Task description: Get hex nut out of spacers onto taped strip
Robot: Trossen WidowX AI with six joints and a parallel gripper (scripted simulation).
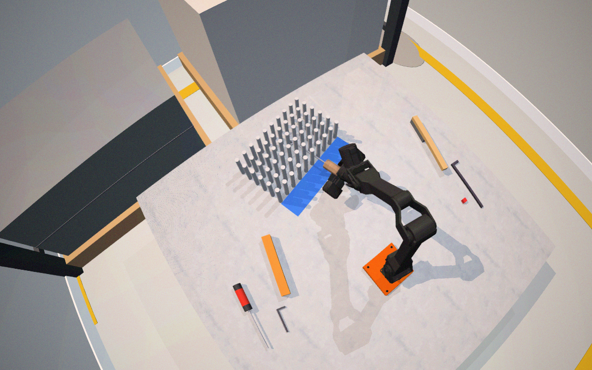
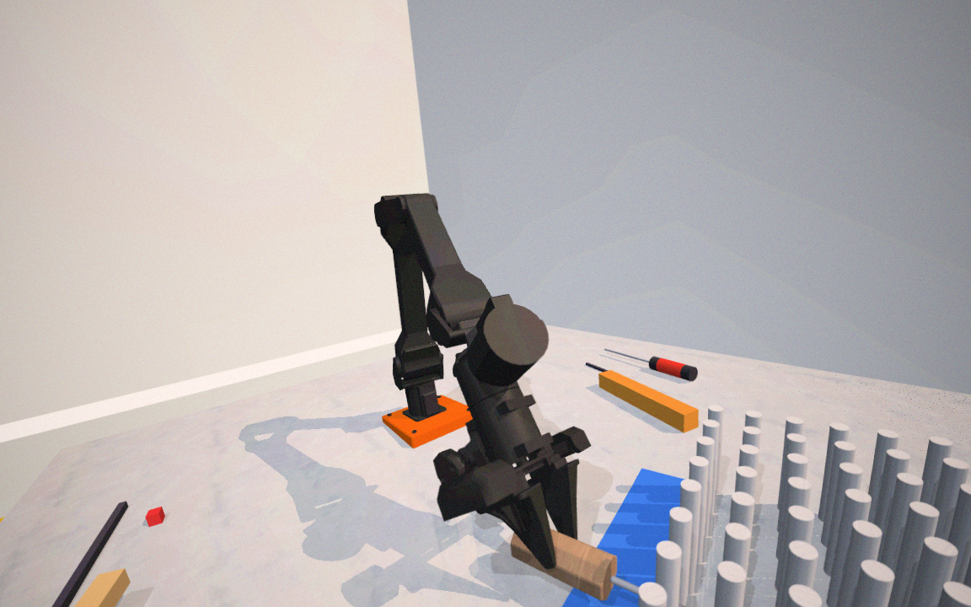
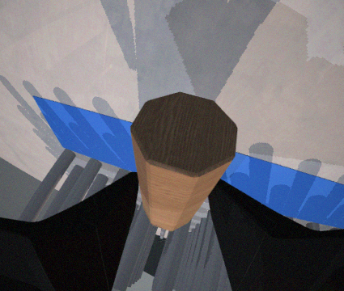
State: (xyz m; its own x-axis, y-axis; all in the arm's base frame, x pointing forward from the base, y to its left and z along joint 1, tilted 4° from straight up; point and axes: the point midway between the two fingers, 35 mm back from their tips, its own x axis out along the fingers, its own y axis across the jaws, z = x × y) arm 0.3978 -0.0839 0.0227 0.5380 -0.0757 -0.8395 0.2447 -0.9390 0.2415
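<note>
The blue taped strip is 4 cm ahead of my gripper tip, 5 cm to the left of it and 4 cm below it. Round my gripper tip: orange bar (14 cm behind, 38 cm to the left, 2 cm below); then wood-handled hook tool (10 cm ahead, 2 cm to the left, 1 cm below); then red cube (43 cm behind, 34 cm to the right, 3 cm below).
</note>
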